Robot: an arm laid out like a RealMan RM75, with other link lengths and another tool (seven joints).
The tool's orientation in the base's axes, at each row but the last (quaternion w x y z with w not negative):
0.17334 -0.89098 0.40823 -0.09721
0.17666 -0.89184 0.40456 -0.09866
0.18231 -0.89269 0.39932 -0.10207
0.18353 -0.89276 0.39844 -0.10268
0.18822 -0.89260 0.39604 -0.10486
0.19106 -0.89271 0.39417 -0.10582
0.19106 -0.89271 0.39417 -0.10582
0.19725 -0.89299 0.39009 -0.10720
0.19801 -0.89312 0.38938 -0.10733
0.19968 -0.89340 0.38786 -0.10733
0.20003 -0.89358 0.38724 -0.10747
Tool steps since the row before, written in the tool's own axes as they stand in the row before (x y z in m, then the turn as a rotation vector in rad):
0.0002 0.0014 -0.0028 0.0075 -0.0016 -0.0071
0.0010 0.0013 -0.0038 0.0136 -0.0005 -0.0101
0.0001 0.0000 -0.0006 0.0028 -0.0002 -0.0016
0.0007 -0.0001 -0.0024 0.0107 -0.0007 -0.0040
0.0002 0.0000 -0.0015 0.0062 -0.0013 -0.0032
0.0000 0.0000 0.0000 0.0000 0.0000 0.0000
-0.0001 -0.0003 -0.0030 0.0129 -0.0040 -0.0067
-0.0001 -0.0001 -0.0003 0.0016 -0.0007 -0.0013
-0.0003 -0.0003 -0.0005 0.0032 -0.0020 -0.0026
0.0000 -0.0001 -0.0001 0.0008 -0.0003 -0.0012
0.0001 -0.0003 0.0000 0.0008 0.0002 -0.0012
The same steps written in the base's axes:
-0.0017 -0.0016 0.0020 0.0037 -0.0064 0.0074
-0.0015 -0.0024 0.0030 0.0060 -0.0124 0.0099
-0.0001 -0.0002 0.0006 0.0015 -0.0024 0.0016
-0.0003 -0.0011 0.0023 0.0062 -0.0086 0.0043
-0.0004 -0.0005 0.0014 0.0039 -0.0046 0.0037
0.0000 0.0000 0.0000 0.0000 0.0000 0.0000
-0.0009 -0.0005 0.0028 0.0090 -0.0089 0.0083
-0.0001 0.0001 0.0003 0.0011 -0.0011 0.0015
-0.0002 0.0003 0.0006 0.0026 -0.0018 0.0033
0.0000 0.0000 0.0001 0.0003 -0.0007 0.0012
0.0003 0.0001 0.0001 0.0000 -0.0010 0.0010

